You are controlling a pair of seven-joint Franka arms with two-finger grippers.
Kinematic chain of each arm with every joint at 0, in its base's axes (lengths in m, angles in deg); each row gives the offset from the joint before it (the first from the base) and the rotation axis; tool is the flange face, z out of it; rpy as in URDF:
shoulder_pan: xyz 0 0 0.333 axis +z
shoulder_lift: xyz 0 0 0 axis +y
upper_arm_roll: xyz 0 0 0.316 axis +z
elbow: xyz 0.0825 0 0 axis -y
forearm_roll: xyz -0.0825 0 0.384 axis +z
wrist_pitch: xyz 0 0 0 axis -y
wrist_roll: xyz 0.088 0 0 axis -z
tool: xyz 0 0 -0.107 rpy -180 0 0
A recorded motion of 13 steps. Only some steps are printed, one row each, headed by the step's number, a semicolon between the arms.
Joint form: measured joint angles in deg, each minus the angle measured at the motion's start. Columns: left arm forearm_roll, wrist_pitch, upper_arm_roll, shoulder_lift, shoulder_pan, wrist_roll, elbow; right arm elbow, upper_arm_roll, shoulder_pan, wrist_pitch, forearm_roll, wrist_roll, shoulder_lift.
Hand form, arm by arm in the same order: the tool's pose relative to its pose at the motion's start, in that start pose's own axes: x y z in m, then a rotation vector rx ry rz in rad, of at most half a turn. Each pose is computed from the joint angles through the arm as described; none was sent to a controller.
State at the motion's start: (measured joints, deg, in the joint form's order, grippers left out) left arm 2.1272 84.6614 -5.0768 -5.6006 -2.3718 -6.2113 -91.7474; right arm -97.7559 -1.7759 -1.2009 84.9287 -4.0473 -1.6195 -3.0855
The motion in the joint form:
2: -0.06 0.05 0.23 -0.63 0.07 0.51 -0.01; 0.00 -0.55 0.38 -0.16 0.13 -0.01 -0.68
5: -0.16 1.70 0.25 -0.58 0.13 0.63 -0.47; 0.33 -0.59 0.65 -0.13 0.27 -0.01 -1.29
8: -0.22 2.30 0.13 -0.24 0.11 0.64 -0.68; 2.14 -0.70 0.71 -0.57 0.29 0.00 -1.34
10: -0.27 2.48 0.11 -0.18 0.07 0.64 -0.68; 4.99 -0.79 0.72 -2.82 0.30 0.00 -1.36
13: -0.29 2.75 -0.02 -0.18 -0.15 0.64 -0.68; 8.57 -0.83 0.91 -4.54 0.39 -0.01 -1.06
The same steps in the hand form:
2: -0.0033 -0.0030 -0.0054 -0.0018 0.0113 0.0033; -0.0044 0.0018 -0.0052 0.0035 0.0089 0.0032
5: 0.0002 -0.0031 -0.0038 -0.0056 0.0309 0.0044; -0.0080 0.0000 -0.0130 0.0054 0.0261 0.0000
8: 0.0031 -0.0013 -0.0001 -0.0070 0.0317 0.0075; -0.0101 0.0015 -0.0272 0.0056 0.0508 0.0031
10: 0.0037 -0.0005 0.0001 -0.0081 0.0338 0.0087; -0.0166 0.0037 -0.0463 0.0063 0.0614 0.0078
13: 0.0039 0.0028 -0.0005 -0.0087 0.0387 0.0148; -0.0217 0.0038 -0.0693 0.0071 0.0887 0.0085

